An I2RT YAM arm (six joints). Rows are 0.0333 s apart.
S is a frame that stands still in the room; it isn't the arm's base.
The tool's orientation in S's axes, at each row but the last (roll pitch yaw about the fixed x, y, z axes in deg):
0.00, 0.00, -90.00
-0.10, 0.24, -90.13
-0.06, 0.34, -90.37
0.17, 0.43, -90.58
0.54, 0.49, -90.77
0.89, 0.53, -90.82
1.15, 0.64, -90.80
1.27, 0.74, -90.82
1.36, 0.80, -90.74
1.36, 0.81, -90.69
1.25, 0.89, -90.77
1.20, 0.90, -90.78
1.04, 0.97, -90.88
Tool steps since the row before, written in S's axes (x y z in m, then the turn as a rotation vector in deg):
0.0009, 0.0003, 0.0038, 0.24, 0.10, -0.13
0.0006, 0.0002, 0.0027, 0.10, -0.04, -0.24
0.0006, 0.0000, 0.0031, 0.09, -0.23, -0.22
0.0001, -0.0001, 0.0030, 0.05, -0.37, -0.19
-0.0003, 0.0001, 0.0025, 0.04, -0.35, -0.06
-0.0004, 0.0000, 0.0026, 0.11, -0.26, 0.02
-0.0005, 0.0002, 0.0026, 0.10, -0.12, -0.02
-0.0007, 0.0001, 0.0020, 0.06, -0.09, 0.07
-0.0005, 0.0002, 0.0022, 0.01, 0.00, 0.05
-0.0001, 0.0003, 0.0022, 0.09, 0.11, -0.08
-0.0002, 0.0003, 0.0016, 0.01, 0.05, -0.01
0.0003, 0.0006, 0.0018, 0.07, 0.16, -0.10
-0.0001, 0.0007, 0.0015, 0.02, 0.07, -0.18
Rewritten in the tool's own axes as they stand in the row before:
-0.0003, 0.0009, 0.0038, -0.10, 0.24, -0.13
-0.0002, 0.0006, 0.0027, 0.04, 0.10, -0.24
0.0000, 0.0006, 0.0031, 0.23, 0.09, -0.22
0.0001, 0.0001, 0.0030, 0.37, 0.05, -0.19
-0.0001, -0.0003, 0.0025, 0.35, 0.04, -0.06
0.0000, -0.0004, 0.0026, 0.26, 0.11, 0.02
-0.0002, -0.0005, 0.0026, 0.12, 0.10, -0.02
-0.0001, -0.0007, 0.0020, 0.09, 0.06, 0.07
-0.0002, -0.0005, 0.0022, 0.00, 0.01, 0.05
-0.0003, -0.0001, 0.0022, -0.11, 0.09, -0.08
-0.0003, -0.0002, 0.0016, -0.05, 0.01, -0.01
-0.0006, 0.0003, 0.0018, -0.16, 0.07, -0.10
-0.0007, -0.0001, 0.0015, -0.07, 0.02, -0.18

